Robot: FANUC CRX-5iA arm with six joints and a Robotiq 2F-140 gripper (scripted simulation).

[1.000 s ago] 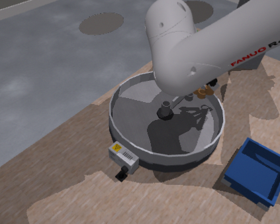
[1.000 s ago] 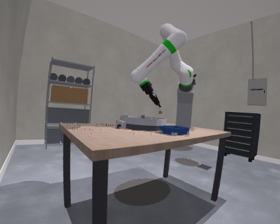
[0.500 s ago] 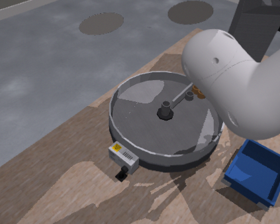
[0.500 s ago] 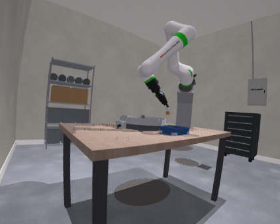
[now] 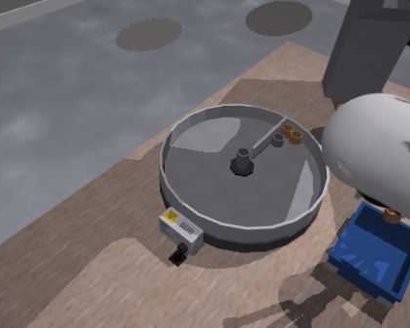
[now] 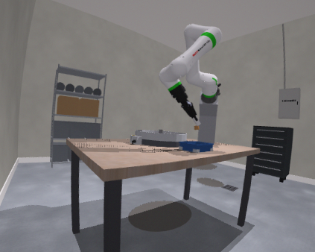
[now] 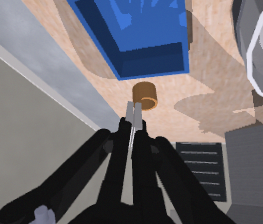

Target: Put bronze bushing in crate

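My hand is 17 cm above the blue crate and 1 cm past it. Round my hand: turning table: 32 cm to the right, 14 cm below, 13 cm ahead.
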